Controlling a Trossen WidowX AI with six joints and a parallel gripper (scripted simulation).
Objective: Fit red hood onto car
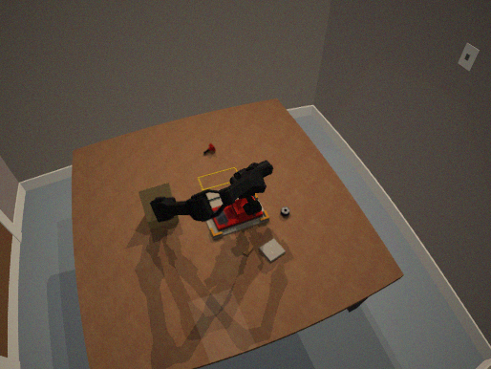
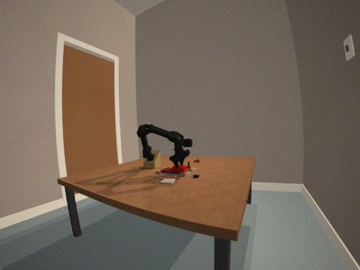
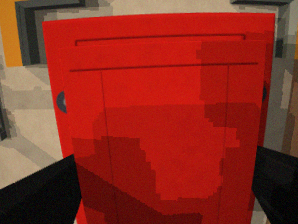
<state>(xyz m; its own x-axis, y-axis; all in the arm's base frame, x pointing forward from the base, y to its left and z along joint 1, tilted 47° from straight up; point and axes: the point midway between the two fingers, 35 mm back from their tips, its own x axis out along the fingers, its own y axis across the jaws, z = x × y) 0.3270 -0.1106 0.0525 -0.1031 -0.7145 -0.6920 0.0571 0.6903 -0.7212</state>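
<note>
Now: the red hood right at my gripper tip. Also, from my gripper tip: grey engine block: 2 cm below; small tan stick: 7 cm behind, 17 cm to the right, 4 cm below; black ring: 16 cm ahead, 8 cm to the right, 3 cm below.
</note>
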